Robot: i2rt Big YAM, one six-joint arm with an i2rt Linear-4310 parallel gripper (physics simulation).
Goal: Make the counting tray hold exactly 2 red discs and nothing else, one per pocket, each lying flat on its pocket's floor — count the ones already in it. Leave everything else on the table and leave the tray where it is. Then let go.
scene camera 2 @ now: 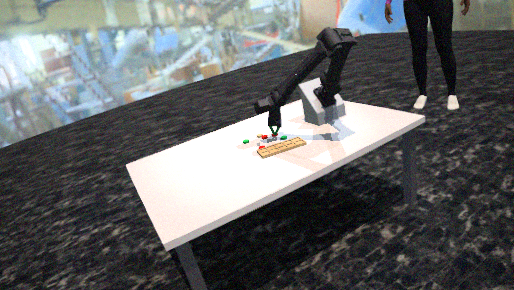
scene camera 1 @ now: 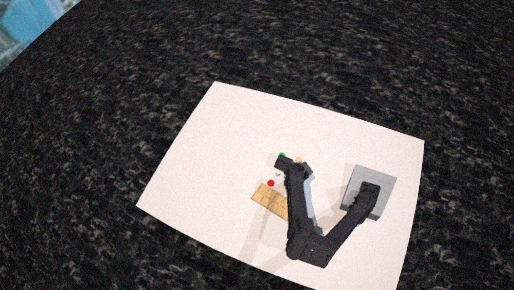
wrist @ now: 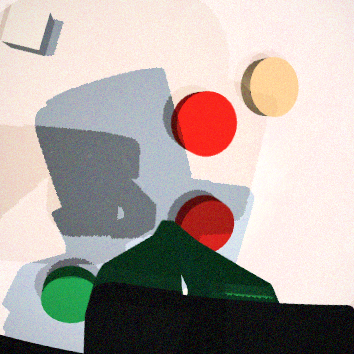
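The wooden counting tray (scene camera 1: 270, 198) (scene camera 2: 282, 147) lies on the table; no disc shows in its visible pockets. One red disc (scene camera 1: 270, 183) (scene camera 2: 262, 147) is on the table beside the tray's end. A second red disc (scene camera 2: 264, 137) (wrist: 206, 124) lies flat farther back. A third red disc (scene camera 2: 274, 134) (wrist: 209, 222) lies at the fingertips, partly covered by them in the wrist view. My gripper (scene camera 2: 274, 133) (wrist: 165, 230) is shut and empty, pointing down low over this disc's edge. In scene camera 1 the arm hides the fingertips and part of the tray.
A green disc (scene camera 2: 283, 137) (wrist: 67, 300) lies close beside the fingers. Another green disc (scene camera 1: 281, 154) (scene camera 2: 245, 141) lies farther off. A tan disc (scene camera 1: 298, 160) (scene camera 2: 259, 135) (wrist: 274, 87) is near the second red disc. A small white block (scene camera 1: 278, 174) (wrist: 27, 25) is also there.
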